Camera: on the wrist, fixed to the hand. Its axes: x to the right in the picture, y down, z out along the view.
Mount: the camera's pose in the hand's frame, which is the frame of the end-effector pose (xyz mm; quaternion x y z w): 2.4 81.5 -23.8 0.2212 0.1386 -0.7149 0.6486
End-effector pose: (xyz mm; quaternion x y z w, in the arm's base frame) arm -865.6 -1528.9 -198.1 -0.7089 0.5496 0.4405 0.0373
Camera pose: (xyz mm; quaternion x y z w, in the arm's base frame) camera -917.9 -1575.5 -150.0 -0.9055 -0.0477 0.0392 0.4198
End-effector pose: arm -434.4 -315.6 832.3 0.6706 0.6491 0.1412 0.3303
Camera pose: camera -385.5 -302.2 900.4 0.0244 0.9774 -0.1952 0.0769
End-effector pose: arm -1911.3 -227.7 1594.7 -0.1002 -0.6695 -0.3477 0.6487
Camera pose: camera -1844.9 -182.5 1622.3 0.6054 -0.4929 -0.5551 0.2872
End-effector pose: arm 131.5 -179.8 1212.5 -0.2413 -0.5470 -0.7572 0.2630
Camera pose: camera 181.8 -224.3 1264.5 -0.3977 0.6584 0.5916 0.2416
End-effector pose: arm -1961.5 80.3 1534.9 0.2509 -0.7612 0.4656 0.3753
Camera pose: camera -2014.5 137.5 1501.2 0.7254 -0.1593 0.2368 0.6263
